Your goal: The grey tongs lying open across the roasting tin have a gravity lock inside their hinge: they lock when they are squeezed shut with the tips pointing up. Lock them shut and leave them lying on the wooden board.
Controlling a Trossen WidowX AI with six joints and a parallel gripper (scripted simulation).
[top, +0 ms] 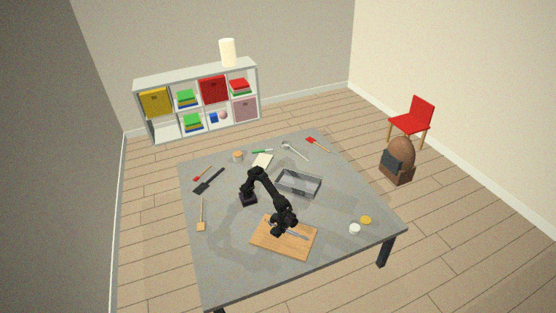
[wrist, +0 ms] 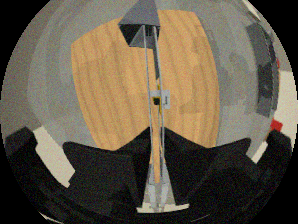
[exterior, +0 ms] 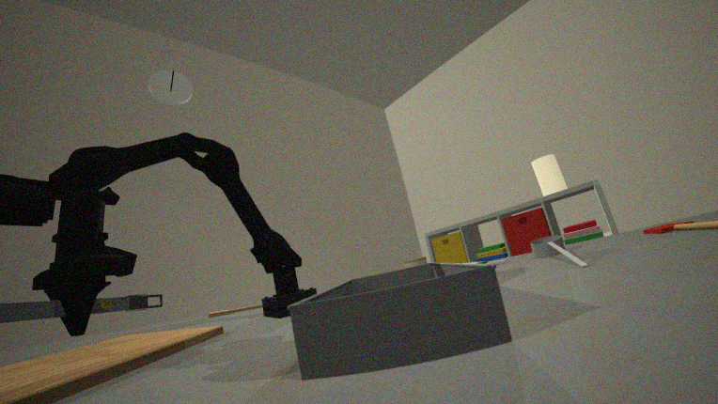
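Right now the wooden board is 4 cm below my gripper tip. Round my gripper tip: grey roasting tin 20 cm ahead, 40 cm to the left, 2 cm below; then yellow disc 53 cm ahead, 2 cm to the right, 4 cm below; then white puck 43 cm ahead, 7 cm to the right, 3 cm below.
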